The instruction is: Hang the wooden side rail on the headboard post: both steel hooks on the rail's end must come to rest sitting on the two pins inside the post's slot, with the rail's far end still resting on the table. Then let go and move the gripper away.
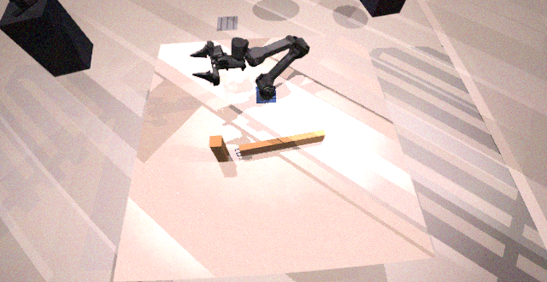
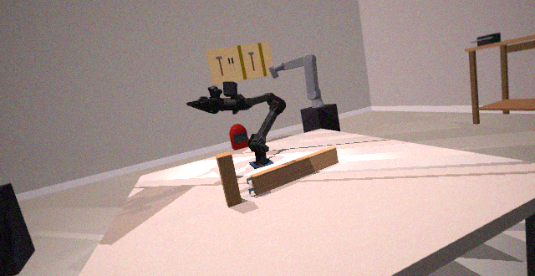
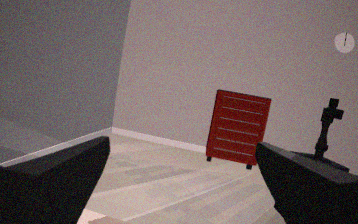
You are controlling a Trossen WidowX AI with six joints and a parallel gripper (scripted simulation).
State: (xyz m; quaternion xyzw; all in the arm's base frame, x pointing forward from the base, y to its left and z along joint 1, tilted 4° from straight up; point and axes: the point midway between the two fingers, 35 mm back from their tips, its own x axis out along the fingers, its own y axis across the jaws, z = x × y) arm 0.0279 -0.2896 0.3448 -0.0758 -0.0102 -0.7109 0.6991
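Now: gripper tip 290 mm above the headboard post, 250 mm short of it and 20 mm to the right of it.
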